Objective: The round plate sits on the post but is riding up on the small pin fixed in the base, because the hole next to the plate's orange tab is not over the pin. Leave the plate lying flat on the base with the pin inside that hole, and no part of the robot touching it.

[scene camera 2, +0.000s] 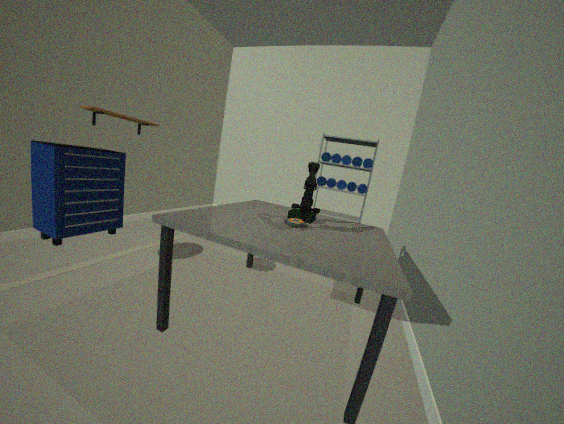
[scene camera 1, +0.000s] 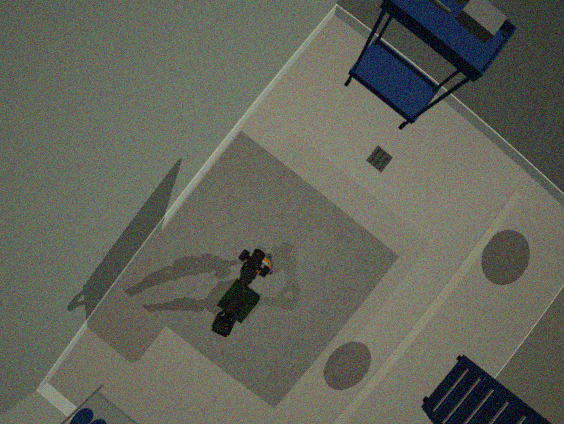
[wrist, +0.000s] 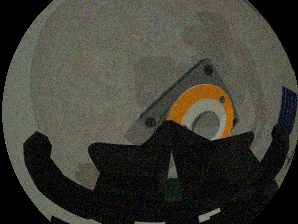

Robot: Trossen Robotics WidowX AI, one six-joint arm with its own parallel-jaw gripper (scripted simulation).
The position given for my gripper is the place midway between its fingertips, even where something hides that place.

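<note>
The wrist view shows my gripper (wrist: 167,124) and a round plate (wrist: 205,97).
</note>
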